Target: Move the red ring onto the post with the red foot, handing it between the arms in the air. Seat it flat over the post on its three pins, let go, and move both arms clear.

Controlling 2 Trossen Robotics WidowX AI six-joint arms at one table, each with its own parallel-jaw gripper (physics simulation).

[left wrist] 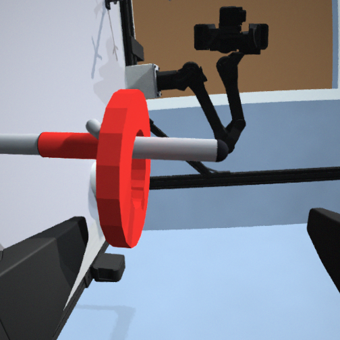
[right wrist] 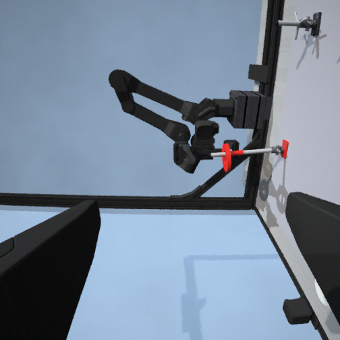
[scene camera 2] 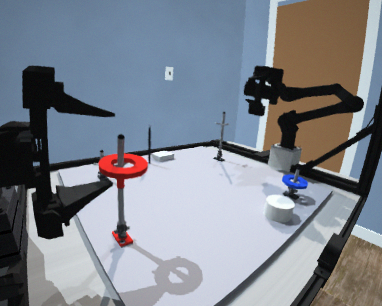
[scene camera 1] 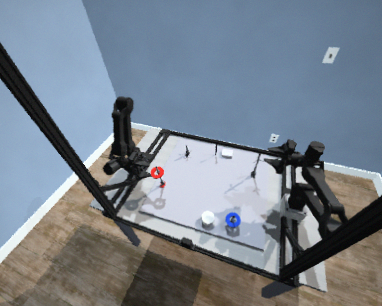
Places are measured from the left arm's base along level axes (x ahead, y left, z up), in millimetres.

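Pixels of known places: left gripper, fingertip midpoint: [scene camera 2: 112,150] [scene camera 1: 151,170]; right gripper, fingertip midpoint: [scene camera 2: 247,89] [scene camera 1: 265,154]; right arm's base, origin of the base link: [scene camera 2: 286,146] [scene camera 1: 295,204].
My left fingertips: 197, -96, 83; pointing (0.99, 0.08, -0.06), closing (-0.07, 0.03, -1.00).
Observation:
For each thing: its top centre in the pictures, then the offset to it from my left fingertips, as dx, dy, dz. "spot": a spot on its surface instead.
- red ring, middle of its top: [scene camera 2: 123,159] [scene camera 1: 157,171] +20, +19, -22
- post with the red foot, surface spot: [scene camera 2: 121,207] spot: +17, +33, -107
- blue ring, middle of its top: [scene camera 2: 295,179] [scene camera 1: 233,219] +461, -41, -126
- white cylinder, middle of its top: [scene camera 2: 280,201] [scene camera 1: 208,217] +341, -67, -144
- thin black rod, middle of its top: [scene camera 2: 149,125] +242, +393, -39
- white block, middle of its top: [scene camera 2: 162,153] [scene camera 1: 227,152] +316, +424, -159
The red ring [scene camera 1: 152,174] [scene camera 2: 122,173] [left wrist: 111,175] [right wrist: 226,164] lies about level around the upper part of the post with the red foot [scene camera 2: 121,207] [left wrist: 180,148] [right wrist: 257,150]. The post's tip sticks up through it. A red sleeve and a round-ended pin show under the ring in the left wrist view; I cannot tell whether it rests on all three pins. My left gripper [scene camera 2: 113,149] [left wrist: 197,223] is open and empty, close beside the ring and post. My right gripper [scene camera 1: 266,155] [right wrist: 193,207] is open and empty, high at the other side, far from the ring.
A blue ring [scene camera 2: 301,185] sits on a short stand near a white cylinder [scene camera 1: 208,217] [scene camera 2: 280,210]. A tall stand with cross pins [scene camera 2: 221,142], a thin black rod [scene camera 2: 149,145], a white block [scene camera 2: 162,156] and a small dark stand [scene camera 1: 187,151] stand farther back.

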